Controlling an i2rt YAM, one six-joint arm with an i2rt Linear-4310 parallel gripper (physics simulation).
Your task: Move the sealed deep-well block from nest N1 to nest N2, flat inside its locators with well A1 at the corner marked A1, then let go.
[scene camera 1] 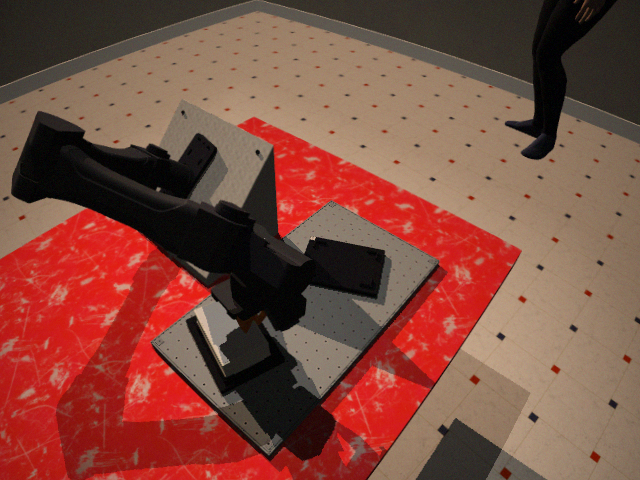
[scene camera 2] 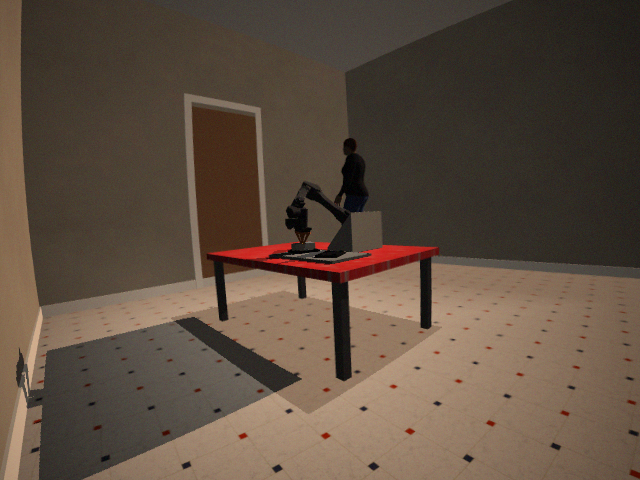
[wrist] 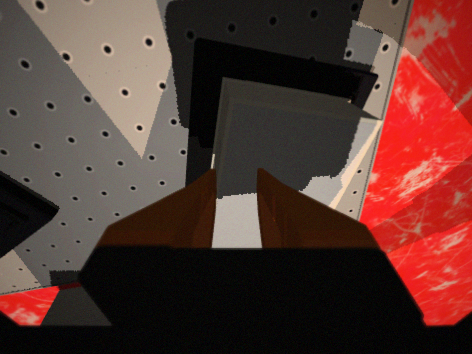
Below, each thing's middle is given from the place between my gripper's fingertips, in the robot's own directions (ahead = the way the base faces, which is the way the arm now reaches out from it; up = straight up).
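The grey perforated plate (scene camera 1: pixel 337 324) is 140 mm to the left of my hand, 60 mm below it and 10 mm behind it. As for the block (scene camera 1: pixel 234 350), I find it 20 mm below my hand, 20 mm behind it and 30 mm to the right of it. Going by their middles, the block is the nearest to my hand of the things named here.
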